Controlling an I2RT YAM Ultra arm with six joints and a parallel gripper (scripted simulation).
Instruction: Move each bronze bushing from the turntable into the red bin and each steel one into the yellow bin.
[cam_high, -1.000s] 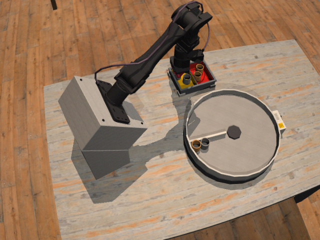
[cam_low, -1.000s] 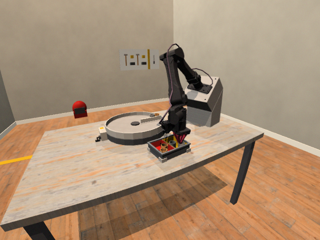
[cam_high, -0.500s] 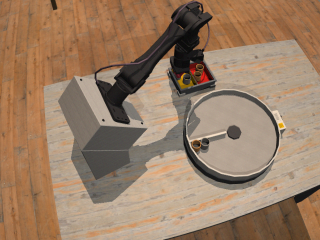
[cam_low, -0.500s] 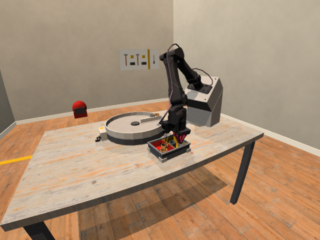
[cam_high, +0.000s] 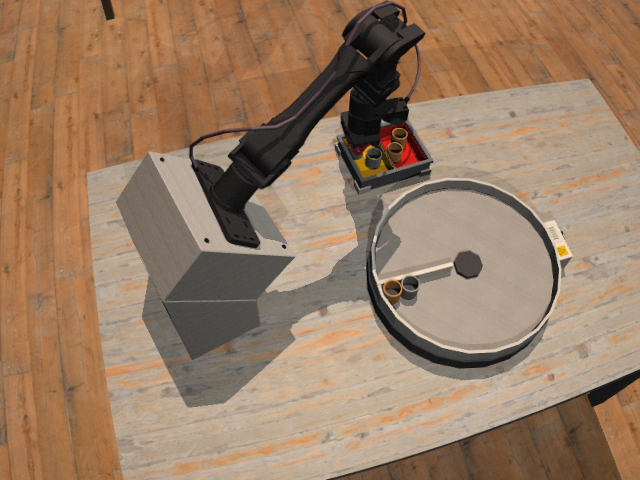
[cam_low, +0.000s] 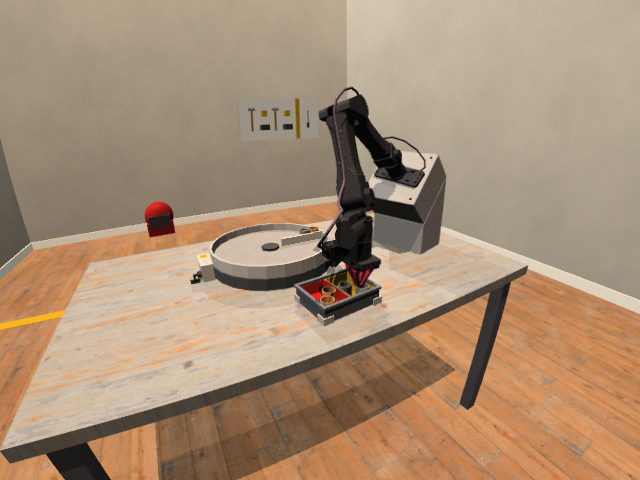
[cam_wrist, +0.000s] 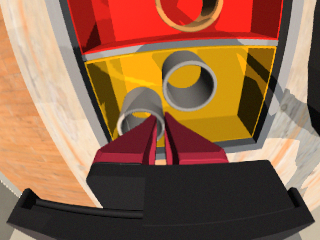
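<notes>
Right now the yellow bin is 2 cm to the right of my hand, 2 cm below it and 2 cm ahead of it. The rest, counted from my hand: red bin: 10 cm ahead, 2 cm to the right, 2 cm below; then turntable: 37 cm to the right, 10 cm ahead, 1 cm above; then two-part bin tray: 6 cm ahead, 2 cm to the right, 2 cm below.
</notes>
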